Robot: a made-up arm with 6 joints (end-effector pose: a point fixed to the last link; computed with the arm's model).
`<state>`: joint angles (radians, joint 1 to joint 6).
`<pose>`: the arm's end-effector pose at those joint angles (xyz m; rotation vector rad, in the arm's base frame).
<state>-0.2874 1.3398 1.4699 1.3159 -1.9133 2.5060</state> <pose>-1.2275 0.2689 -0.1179 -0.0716 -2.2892 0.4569</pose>
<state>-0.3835 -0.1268 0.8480 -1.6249 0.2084 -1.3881</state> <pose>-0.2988 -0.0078 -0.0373 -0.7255 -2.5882 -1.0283</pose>
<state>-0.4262 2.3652 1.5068 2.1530 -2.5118 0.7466</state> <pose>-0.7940 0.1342 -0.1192 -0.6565 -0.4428 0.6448</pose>
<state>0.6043 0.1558 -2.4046 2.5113 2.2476 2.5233</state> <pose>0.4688 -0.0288 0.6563 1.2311 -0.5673 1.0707</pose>
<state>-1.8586 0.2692 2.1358 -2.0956 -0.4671 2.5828</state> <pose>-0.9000 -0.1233 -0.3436 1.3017 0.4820 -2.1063</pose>
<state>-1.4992 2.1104 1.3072 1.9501 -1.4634 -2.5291</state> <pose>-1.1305 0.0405 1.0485 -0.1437 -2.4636 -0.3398</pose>
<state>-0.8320 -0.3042 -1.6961 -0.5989 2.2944 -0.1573</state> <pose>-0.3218 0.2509 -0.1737 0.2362 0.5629 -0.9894</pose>
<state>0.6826 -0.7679 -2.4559 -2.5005 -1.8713 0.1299</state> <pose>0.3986 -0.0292 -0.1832 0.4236 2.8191 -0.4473</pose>
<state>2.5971 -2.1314 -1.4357 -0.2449 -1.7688 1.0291</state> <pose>0.3546 0.3999 0.7741 -0.6035 -0.4655 -0.4933</pose>
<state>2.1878 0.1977 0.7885 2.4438 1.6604 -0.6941</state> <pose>0.6404 0.6008 0.5330 0.8485 1.5746 -1.0970</pose>
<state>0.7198 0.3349 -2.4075 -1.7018 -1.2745 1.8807</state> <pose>0.8007 0.3902 -0.6218 -2.0724 0.5907 0.1085</pose>
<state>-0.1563 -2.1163 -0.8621 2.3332 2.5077 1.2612</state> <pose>-0.8597 -0.0570 -0.2933 0.7093 -1.4718 0.0263</pose>
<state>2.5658 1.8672 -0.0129 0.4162 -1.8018 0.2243</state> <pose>0.5001 0.0094 0.7145 1.1494 1.3959 0.4065</pose>
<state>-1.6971 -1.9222 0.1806 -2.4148 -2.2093 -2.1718</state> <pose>-0.3431 -0.4874 0.8737 -0.0545 -1.3526 -0.7994</pose>
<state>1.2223 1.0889 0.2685 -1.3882 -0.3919 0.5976</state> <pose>0.3105 0.4162 -0.0202 -1.1323 -0.2881 0.9663</pose>
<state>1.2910 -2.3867 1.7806 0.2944 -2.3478 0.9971</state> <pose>0.4446 -0.0555 0.3881 0.2566 -0.2385 -2.3952</pose>
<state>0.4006 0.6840 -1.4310 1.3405 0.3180 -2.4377</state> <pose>0.7713 -0.5655 -0.3817 -1.5769 0.2868 -0.3406</pose>
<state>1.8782 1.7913 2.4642 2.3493 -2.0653 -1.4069</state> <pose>0.5682 0.2199 -0.6343 0.3709 0.4859 -0.8395</pose>
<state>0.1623 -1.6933 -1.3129 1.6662 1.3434 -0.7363</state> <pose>-0.2876 0.1728 -0.7412 -0.2049 0.3184 -0.1611</pose>
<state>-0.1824 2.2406 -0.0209 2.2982 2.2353 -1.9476</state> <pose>-0.6158 0.1889 -1.2236 0.1964 1.2362 -1.7905</pose>
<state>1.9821 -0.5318 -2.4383 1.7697 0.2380 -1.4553</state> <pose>0.1145 -0.4558 0.2288 -1.3751 -0.3622 -1.6821</pose>
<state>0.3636 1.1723 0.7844 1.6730 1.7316 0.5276</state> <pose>0.1497 0.1341 -0.9297 -2.7386 0.5077 -0.9504</pose>
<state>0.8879 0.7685 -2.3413 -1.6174 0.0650 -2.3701</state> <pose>0.4857 0.4059 -0.8612 1.4192 0.9101 -1.6526</pose>
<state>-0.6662 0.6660 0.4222 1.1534 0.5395 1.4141</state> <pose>-1.0551 -0.1572 -0.3513 1.2346 -1.4824 -0.8002</pose>
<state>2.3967 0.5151 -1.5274 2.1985 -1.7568 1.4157</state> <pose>0.1301 -0.1098 1.0743 0.2827 -0.6684 0.4003</pose>
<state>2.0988 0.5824 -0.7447 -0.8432 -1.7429 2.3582</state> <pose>0.6018 0.2026 -0.3722 2.6857 0.7151 -1.1793</pose>
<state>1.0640 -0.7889 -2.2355 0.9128 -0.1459 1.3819</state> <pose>0.0154 0.3347 -0.6528 -2.1854 -1.0467 0.9633</pose>
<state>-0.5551 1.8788 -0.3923 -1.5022 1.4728 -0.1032</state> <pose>-0.3894 0.3632 -0.1835 -0.1458 1.8061 0.4688</pose>
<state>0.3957 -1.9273 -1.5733 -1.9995 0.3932 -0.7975</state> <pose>0.2679 -0.0600 -0.4564 -1.5241 -1.1033 1.2985</pose>
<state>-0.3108 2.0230 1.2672 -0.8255 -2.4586 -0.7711</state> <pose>-0.1339 0.2837 -0.6241 -0.9541 -1.0150 2.0598</pose>
